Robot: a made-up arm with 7 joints. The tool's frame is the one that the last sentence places.
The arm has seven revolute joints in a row. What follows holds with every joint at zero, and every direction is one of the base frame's.
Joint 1 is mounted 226.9 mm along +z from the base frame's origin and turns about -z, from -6.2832 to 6.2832 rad.
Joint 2 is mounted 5.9 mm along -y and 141.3 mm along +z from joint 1 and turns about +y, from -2.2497 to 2.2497 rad.
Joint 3 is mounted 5 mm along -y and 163.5 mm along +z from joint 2 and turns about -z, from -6.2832 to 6.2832 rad.
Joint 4 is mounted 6.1 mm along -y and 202.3 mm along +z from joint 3 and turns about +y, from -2.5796 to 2.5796 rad.
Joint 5 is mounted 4.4 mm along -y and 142.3 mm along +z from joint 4 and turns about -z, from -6.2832 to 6.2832 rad.
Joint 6 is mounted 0.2 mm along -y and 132.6 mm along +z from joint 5 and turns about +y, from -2.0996 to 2.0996 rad.
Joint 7 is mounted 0.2 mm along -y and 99.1 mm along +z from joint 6 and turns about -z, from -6.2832 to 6.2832 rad.
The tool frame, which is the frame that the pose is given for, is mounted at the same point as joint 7; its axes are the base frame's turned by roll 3.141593, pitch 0 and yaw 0 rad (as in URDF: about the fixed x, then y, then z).
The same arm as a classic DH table. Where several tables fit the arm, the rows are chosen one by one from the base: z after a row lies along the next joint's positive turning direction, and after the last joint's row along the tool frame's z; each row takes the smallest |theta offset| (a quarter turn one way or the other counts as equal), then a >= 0, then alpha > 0; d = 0 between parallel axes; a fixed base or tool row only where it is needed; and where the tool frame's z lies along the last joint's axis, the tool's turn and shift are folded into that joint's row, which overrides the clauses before.
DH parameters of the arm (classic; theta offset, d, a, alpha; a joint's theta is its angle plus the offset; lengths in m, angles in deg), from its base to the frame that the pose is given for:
base (fixed): 0 0 0 180
joint 1: 0 -0.3682 0 90
joint 2: 0 -0.0109 0 -90
joint 3: 0 -0.3658 0 90
joint 4: 0 -0.0105 0 -90
joint 5: 0 -0.2749 0 90
joint 6: 0 -0.0004 0 -90
joint 7: 0 -0.0991 0 0
Joint limits (deg, base to tool): -360..360 -128.9..128.9 -360..360 -147.8..147.8 -360..360 -120.3..120.3 -360..360

